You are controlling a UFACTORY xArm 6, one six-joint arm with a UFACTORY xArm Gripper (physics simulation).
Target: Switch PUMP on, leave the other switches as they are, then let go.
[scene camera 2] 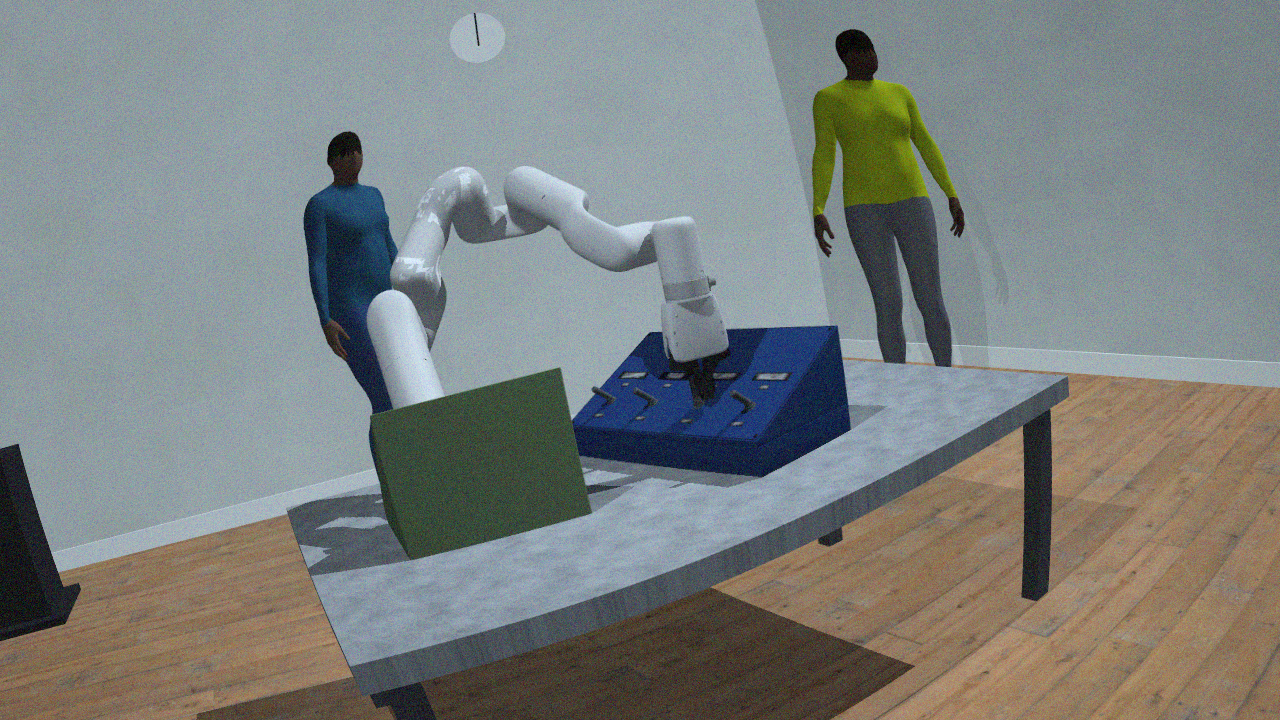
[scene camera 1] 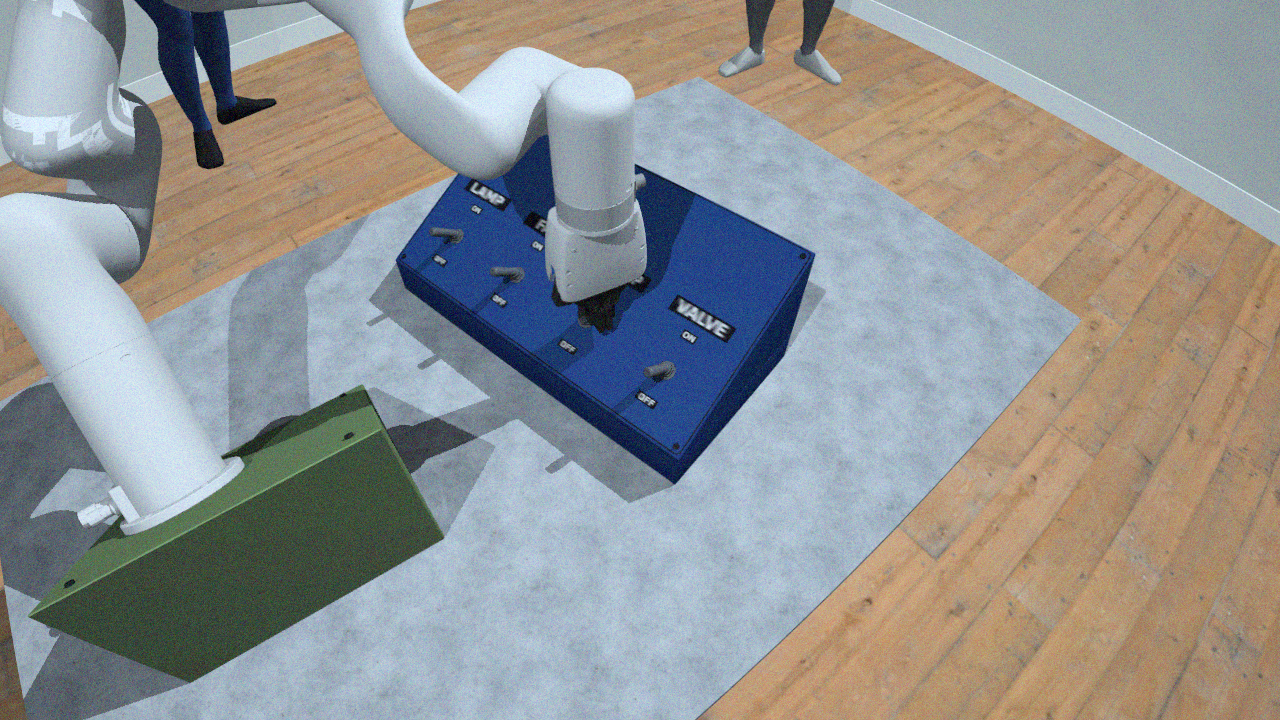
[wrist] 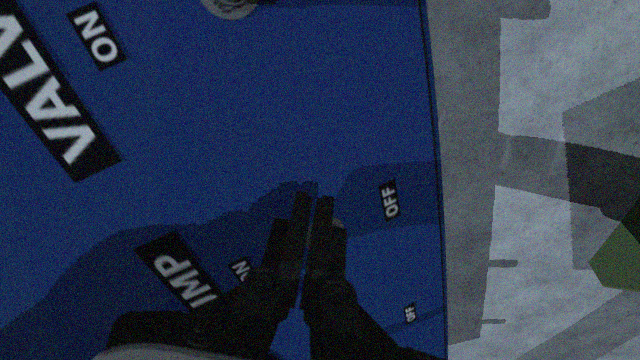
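Seen in the pictures: gripper, fingertip midpoint: (scene camera 2: pixel 707 398) (scene camera 1: pixel 600 323) (wrist: pixel 311 217); arm's base, link origin: (scene camera 2: pixel 434 448) (scene camera 1: pixel 186 498).
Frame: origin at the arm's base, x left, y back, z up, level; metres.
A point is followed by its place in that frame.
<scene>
A blue sloped panel (scene camera 1: pixel 742 259) @[x -0.143, y -0.621, z 0.029 m] (scene camera 2: pixel 810 376) @[x -0.220, y -0.579, z -0.015 m] (wrist: pixel 275 100) @[x -0.122, y -0.476, z -0.044 m] carries the labelled switches. My gripper (scene camera 1: pixel 608 325) @[x -0.071, y -0.466, z -0.031 m] (scene camera 2: pixel 704 399) @[x -0.071, y -0.466, z -0.031 m] (wrist: pixel 311 217) @[x -0.071, y -0.466, z -0.031 m] is shut and empty, its fingertips low over the PUMP switch. The fingers hide most of the PUMP lever (scene camera 1: pixel 583 317) @[x -0.052, y -0.456, z -0.030 m]. Its direction cannot be told, but no handle shows reaching toward its OFF label (wrist: pixel 389 200) @[x -0.054, y -0.430, z -0.062 m] in the wrist view. The LAMP lever (scene camera 1: pixel 445 234) @[x 0.181, y -0.405, z -0.023 m] (scene camera 2: pixel 603 394) @[x 0.182, y -0.406, z -0.026 m], FAN lever (scene camera 1: pixel 506 273) @[x 0.062, y -0.425, z -0.022 m] (scene camera 2: pixel 644 399) @[x 0.066, y -0.426, z -0.031 m] and VALVE lever (scene camera 1: pixel 660 370) @[x -0.173, y -0.466, z -0.020 m] (scene camera 2: pixel 742 402) @[x -0.170, y -0.467, z -0.032 m] tilt to OFF. The PUMP label (wrist: pixel 180 270) @[x -0.055, y -0.529, z -0.010 m] is partly covered.
A green box (scene camera 1: pixel 295 537) @[x -0.116, y -0.076, z 0.010 m] (scene camera 2: pixel 483 465) @[x -0.112, y -0.040, z -0.021 m] (wrist: pixel 620 260) @[x 0.069, y -0.211, z -0.114 m] stands by the arm's base on the grey table (scene camera 1: pixel 895 358) @[x -0.311, y -0.795, z -0.139 m] (scene camera 2: pixel 948 402) @[x -0.294, y -0.875, z -0.139 m]. The FAN and VALVE levers stand on either side of my fingers. Two people (scene camera 2: pixel 344 241) (scene camera 2: pixel 877 143) stand beyond the table.
</scene>
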